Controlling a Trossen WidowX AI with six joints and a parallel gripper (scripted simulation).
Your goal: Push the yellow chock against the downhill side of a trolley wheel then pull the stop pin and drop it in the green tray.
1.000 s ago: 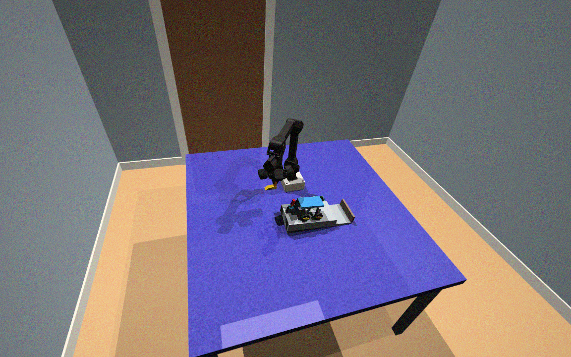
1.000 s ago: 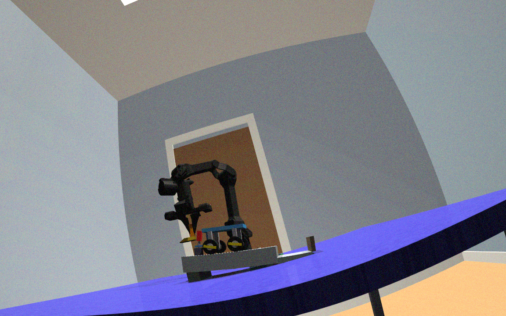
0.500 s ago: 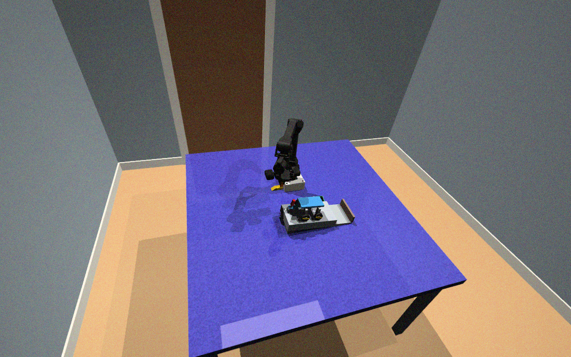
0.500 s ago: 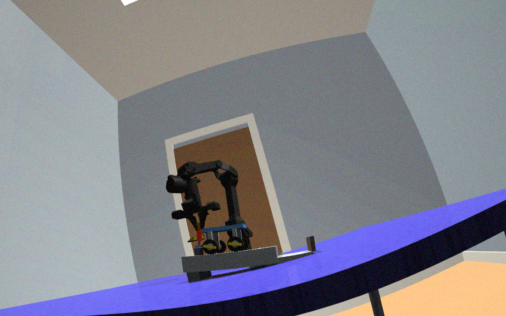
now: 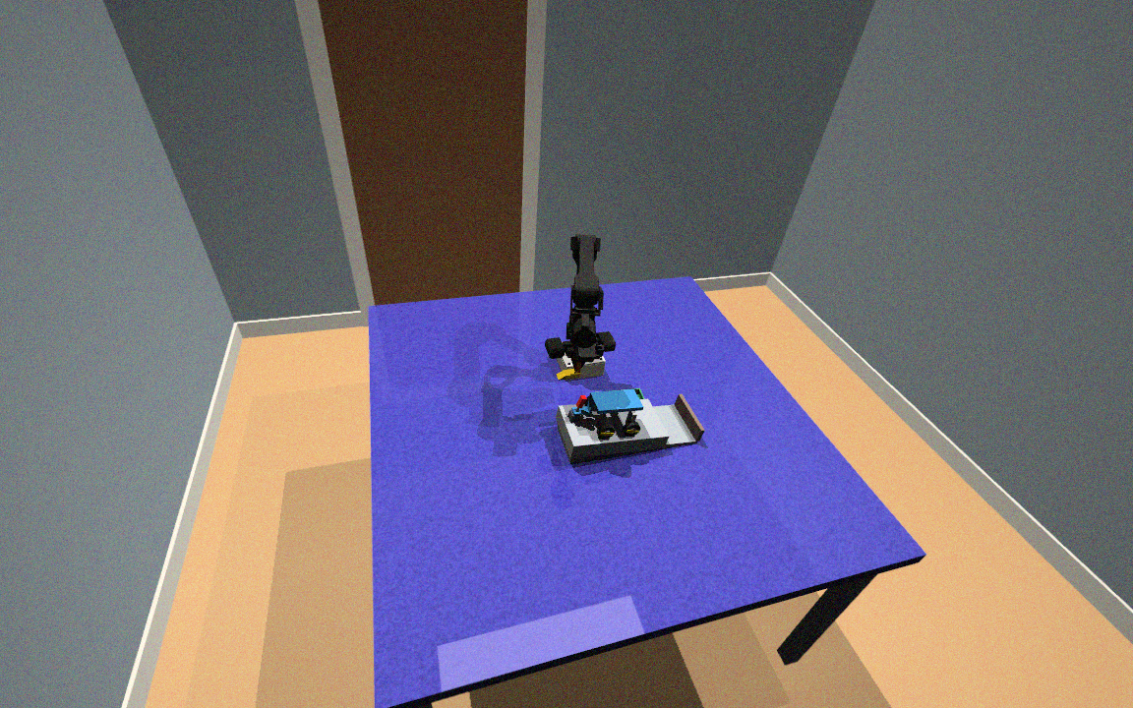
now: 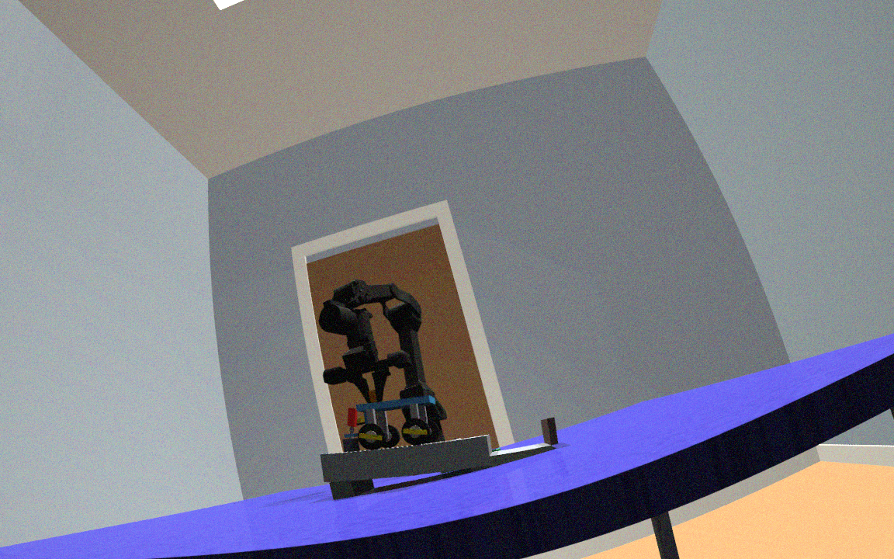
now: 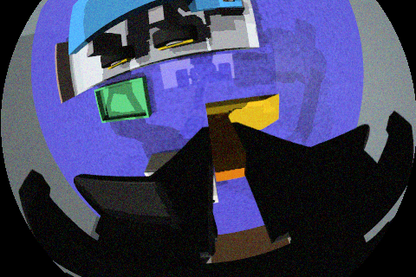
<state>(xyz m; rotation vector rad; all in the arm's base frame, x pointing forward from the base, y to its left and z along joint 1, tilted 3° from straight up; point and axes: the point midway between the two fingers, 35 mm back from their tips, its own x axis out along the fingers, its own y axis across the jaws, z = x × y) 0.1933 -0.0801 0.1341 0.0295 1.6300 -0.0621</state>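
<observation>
The red-headed stop pin is 110 mm ahead of my gripper tip, 30 mm to the right of it and 40 mm below it. From my gripper tip the other things lie so: brown end stop (150 mm ahead, 310 mm to the left, 140 mm below); yellow chock (20 mm to the right, 10 mm below); trolley (140 mm ahead, 60 mm to the left, 60 mm below).
</observation>
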